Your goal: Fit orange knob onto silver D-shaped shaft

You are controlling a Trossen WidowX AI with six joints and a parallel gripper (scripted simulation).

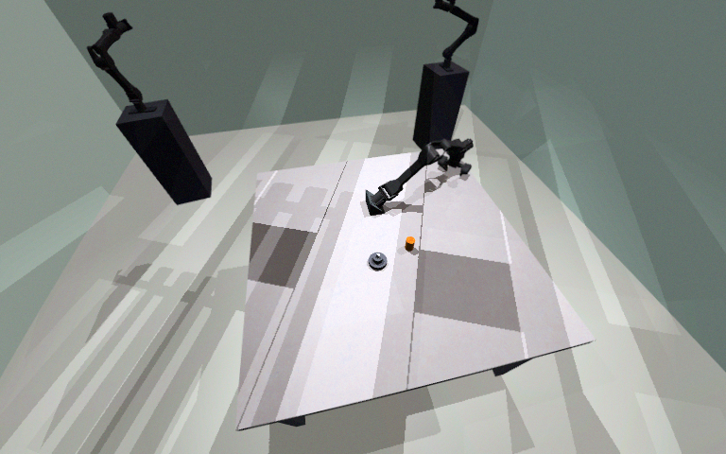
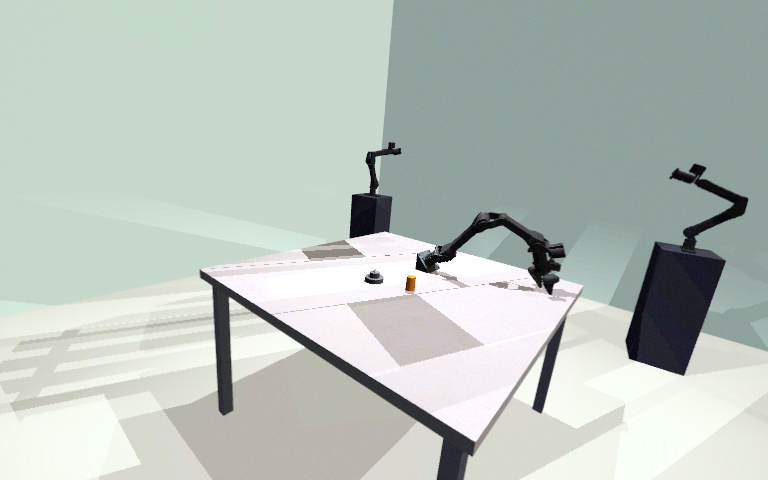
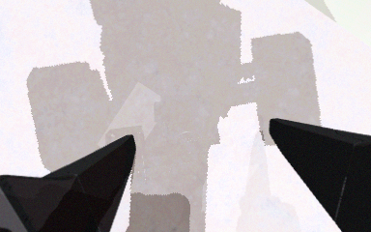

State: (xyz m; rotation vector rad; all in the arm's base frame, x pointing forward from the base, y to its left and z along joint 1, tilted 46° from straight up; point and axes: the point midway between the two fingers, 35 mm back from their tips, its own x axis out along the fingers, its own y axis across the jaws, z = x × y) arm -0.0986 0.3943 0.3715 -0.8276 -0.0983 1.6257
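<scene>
Right now the orange knob is 50 cm to the right of my gripper tip, 41 cm ahead of it and 4 cm above it. The rest, counted from my gripper tip: dark round pedestal (67 cm to the right, 43 cm ahead, 2 cm above).
</scene>
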